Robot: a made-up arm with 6 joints.
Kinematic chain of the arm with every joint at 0, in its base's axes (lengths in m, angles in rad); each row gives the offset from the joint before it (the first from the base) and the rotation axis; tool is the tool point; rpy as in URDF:
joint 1: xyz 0 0 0.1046 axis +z
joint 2: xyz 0 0 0 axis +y
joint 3: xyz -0.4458 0 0.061 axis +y
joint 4: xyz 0.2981 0 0.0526 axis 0.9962 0 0.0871
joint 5: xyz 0 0 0 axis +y
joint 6: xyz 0.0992 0 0.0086 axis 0.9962 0 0.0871
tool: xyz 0 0 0 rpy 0 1.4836 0
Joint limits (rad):
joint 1: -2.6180..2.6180
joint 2: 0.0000..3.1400
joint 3: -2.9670..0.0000
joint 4: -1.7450..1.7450
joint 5: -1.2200..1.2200
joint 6: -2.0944..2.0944
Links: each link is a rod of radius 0.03 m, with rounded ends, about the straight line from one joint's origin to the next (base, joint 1, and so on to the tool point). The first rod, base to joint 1, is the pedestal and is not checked.
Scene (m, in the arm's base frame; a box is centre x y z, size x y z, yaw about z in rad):
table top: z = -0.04
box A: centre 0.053 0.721 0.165 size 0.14 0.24 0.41 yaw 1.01
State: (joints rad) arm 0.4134 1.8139 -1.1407 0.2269 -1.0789 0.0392
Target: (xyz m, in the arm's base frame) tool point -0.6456 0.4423 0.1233
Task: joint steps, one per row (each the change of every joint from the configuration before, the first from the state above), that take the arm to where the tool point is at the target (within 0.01 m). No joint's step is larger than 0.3 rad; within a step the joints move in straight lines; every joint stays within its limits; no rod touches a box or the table.
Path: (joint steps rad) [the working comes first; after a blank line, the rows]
Joints at the target: 2.5431 2.6620 -1.9585 0.0231 -0.8174 0.0392
Straight joint move there: touches box A.

1: 0.2679 0.0597 -0.1526 0.0062 0.0508 -0.0224
2: 0.2680 0.0596 -0.1527 0.0062 0.0509 -0.0224
3: 0.2679 0.0597 -0.1526 0.0062 0.0508 -0.0224
4: 0.2680 0.0597 -0.1527 0.0062 0.0508 -0.0224
5: 0.2645 0.1523 -0.0518 -0.0571 0.0146 0.0224
6: 0.2644 0.1524 -0.0518 -0.0572 0.0145 0.0224
7: 0.2645 0.1523 -0.0518 -0.0572 0.0146 0.0224
8: 0.2645 0.1524 -0.0518 -0.0571 0.0145 0.0224

